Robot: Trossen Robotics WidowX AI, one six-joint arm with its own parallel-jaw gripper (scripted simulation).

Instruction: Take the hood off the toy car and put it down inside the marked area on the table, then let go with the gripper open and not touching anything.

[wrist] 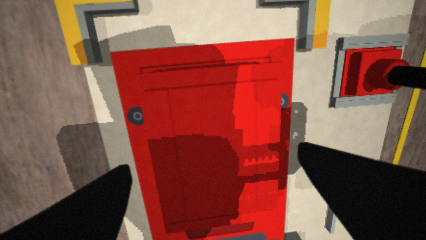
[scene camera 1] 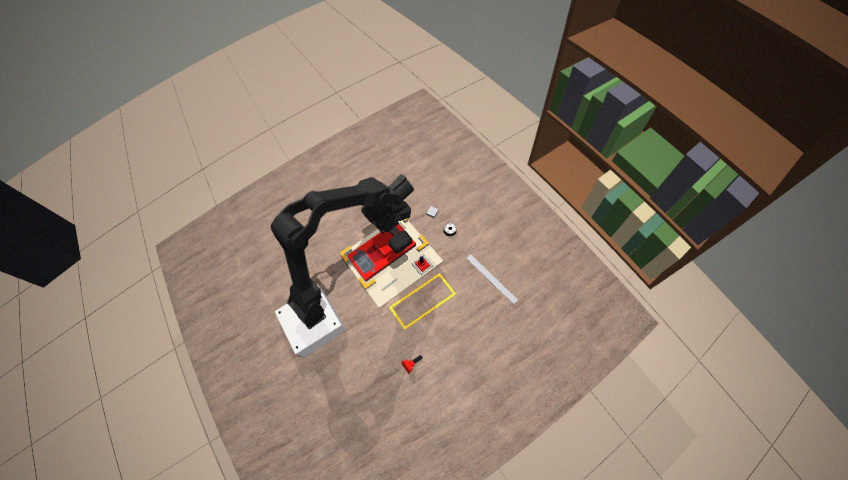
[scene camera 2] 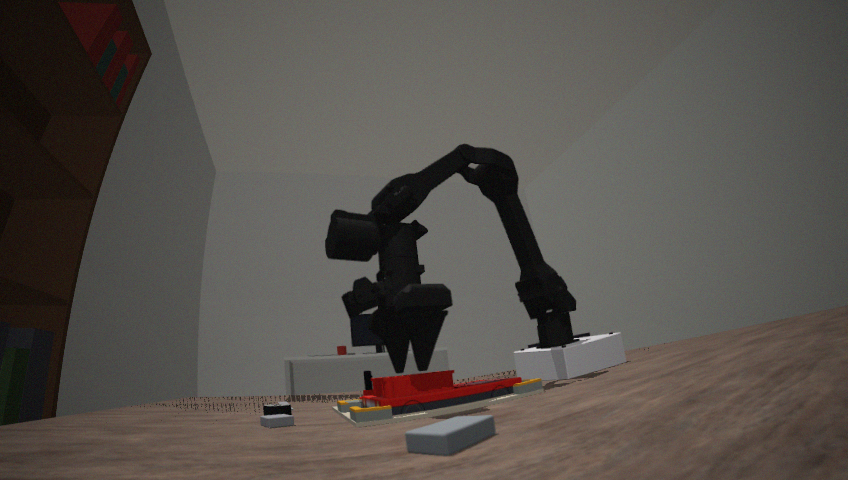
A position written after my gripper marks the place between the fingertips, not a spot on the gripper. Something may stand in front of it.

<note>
My gripper point(scene camera 2: 410, 372) is open, with nothing in its grasp. Further things: a red toy car point(wrist: 126, 63).
My gripper shows as well in the wrist view point(wrist: 216, 161) and in scene camera 1 point(scene camera 1: 390, 237).
</note>
